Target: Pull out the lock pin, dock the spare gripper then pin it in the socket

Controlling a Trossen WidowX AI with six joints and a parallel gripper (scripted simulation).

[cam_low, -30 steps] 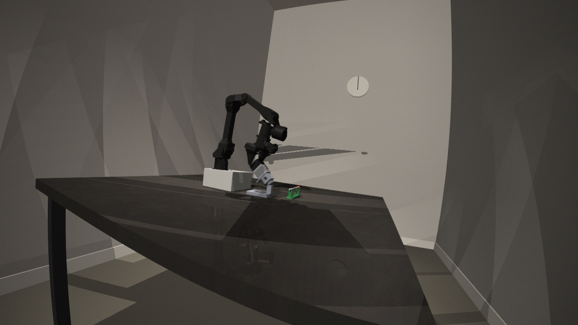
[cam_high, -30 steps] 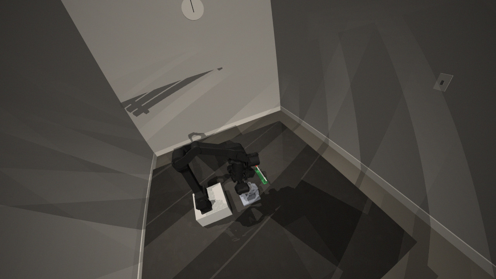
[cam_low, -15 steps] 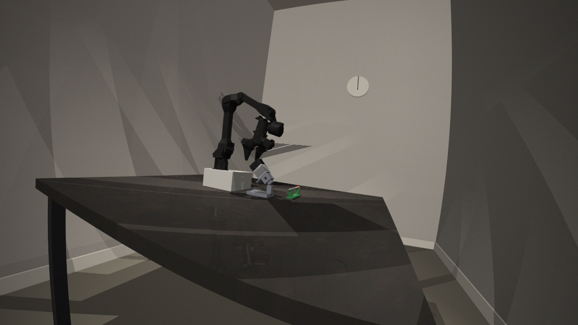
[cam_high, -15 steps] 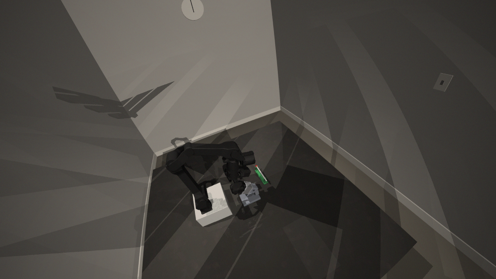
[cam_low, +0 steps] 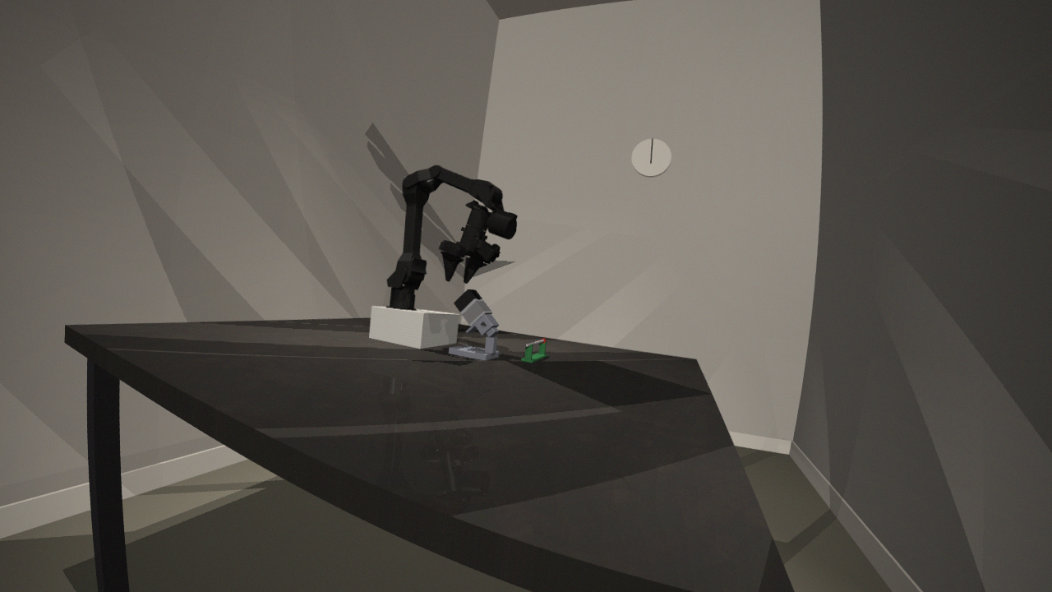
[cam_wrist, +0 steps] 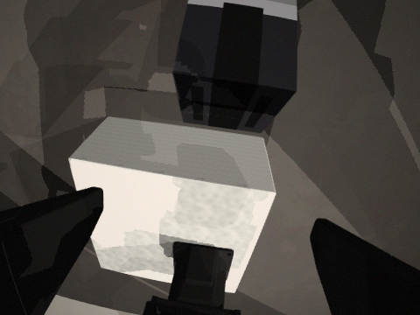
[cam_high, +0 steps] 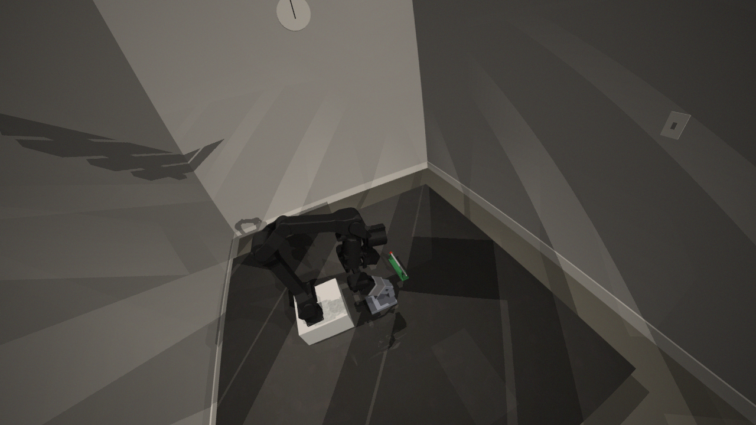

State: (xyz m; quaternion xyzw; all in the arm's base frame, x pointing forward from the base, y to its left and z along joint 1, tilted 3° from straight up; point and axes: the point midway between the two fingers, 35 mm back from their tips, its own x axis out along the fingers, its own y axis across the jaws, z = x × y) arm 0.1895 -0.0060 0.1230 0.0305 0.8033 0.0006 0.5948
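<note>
Right now my gripper tip is 21 cm short of the green cradle, 16 cm above it and 10 cm to the right of it. Also, from my gripper tip: spare gripper (7 cm below, 7 cm ahead); grey mount (13 cm below, 10 cm ahead).
</note>
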